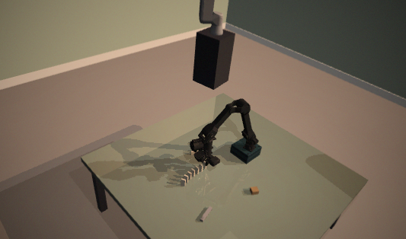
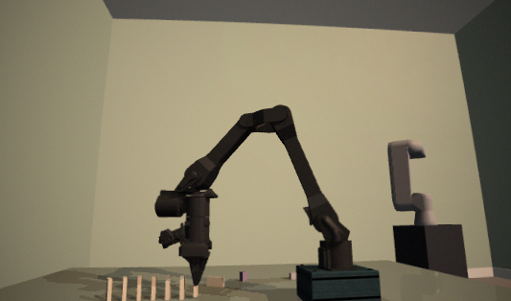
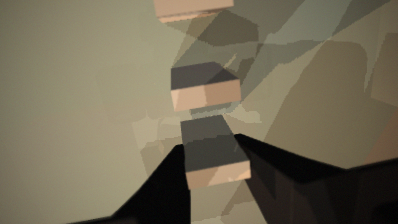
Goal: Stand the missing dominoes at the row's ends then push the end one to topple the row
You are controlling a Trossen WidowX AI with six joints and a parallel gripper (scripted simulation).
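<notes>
Right now the purple cube is 18 cm to the right of my gripper tip, 15 cm behind it and 2 cm below it. Round my gripper tip: grey bar: 27 cm ahead, 21 cm to the left, 2 cm below; orange block: 33 cm to the left, 4 cm behind, 2 cm below.
</notes>
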